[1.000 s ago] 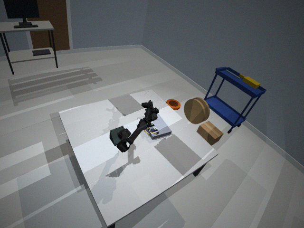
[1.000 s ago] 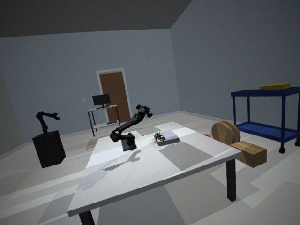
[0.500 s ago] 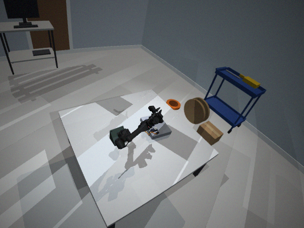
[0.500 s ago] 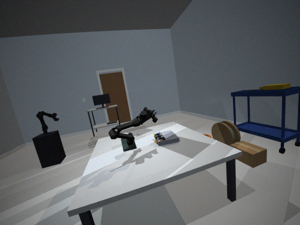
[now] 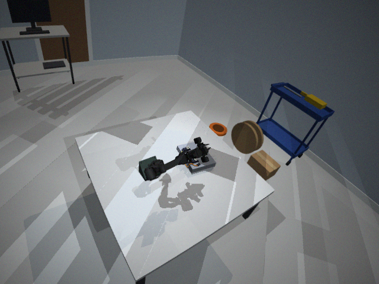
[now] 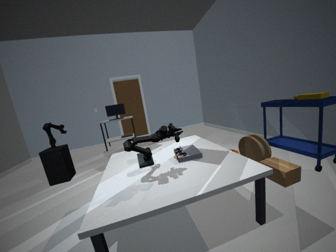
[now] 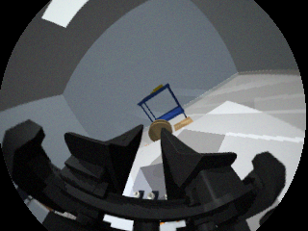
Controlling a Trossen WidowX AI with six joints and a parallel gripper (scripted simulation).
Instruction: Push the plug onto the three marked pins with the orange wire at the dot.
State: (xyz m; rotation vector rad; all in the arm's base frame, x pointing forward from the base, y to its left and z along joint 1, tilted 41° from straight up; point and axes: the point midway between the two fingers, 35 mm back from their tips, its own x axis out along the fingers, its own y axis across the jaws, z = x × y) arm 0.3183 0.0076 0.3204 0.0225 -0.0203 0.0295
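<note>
My gripper tip is now 40 mm past the red band, 160 mm to the right of it and 250 mm above it. Round my gripper tip: grey printed holder (120 mm ahead, 160 mm to the left, 300 mm below).
</note>
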